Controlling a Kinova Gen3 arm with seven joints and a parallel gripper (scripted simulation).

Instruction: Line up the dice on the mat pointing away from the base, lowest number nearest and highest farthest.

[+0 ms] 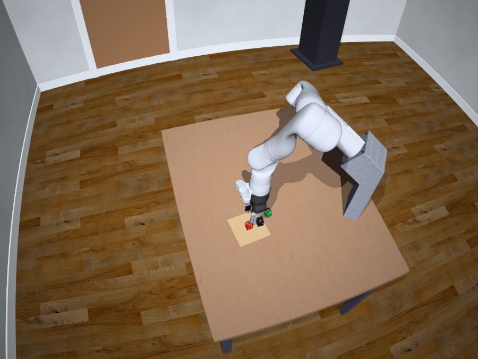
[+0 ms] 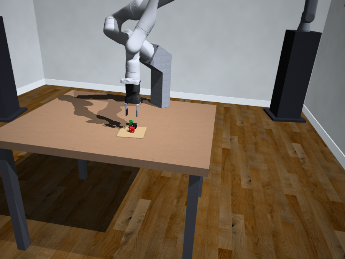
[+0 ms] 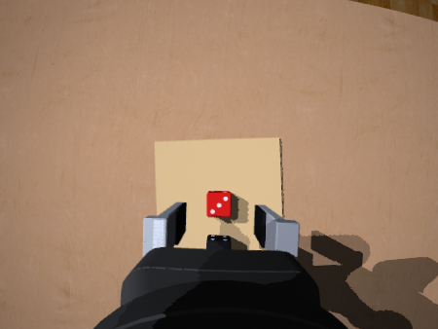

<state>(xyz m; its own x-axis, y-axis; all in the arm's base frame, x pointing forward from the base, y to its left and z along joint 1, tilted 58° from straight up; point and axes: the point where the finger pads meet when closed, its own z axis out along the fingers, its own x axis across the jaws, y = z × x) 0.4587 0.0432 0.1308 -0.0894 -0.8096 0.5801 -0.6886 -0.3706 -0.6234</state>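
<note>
Now: the green die 100 mm below my hand, 100 mm behind it and 20 mm to the right of it. Round my hand: tan mat: 110 mm below; then red die: 100 mm below; then black die: 100 mm below, 50 mm behind, 10 mm to the left.
</note>
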